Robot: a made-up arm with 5 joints.
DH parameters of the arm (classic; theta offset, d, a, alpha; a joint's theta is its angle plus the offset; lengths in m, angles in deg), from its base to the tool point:
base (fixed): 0 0 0.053 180
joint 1: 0 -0.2 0.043 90
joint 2: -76.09 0 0.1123 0
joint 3: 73.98 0 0.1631 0
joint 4: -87.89 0 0 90
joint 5: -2.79 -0.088 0 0
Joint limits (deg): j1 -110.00..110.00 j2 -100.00..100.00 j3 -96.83..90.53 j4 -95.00..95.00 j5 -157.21..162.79
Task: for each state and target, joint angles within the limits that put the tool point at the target. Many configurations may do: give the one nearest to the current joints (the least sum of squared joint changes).
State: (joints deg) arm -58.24 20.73 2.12 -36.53 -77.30
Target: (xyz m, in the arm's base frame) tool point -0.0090 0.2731 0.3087
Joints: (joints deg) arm -102.79 -9.61 30.03 -53.44 -77.30
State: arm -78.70 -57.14 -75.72 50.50 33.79
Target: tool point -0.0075 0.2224 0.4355
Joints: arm -105.22 -10.74 -42.03 59.31 33.79
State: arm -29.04 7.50 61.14 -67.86 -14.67
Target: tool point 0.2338 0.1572 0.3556
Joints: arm -41.01 -18.13 31.58 -72.75 -14.67
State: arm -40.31 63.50 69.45 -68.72 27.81
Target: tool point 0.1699 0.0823 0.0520
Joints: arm -35.15 47.78 69.30 -79.72 27.81
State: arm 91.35 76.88 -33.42 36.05 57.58
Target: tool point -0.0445 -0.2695 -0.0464
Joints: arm 109.89 98.00 -47.28 18.27 57.58
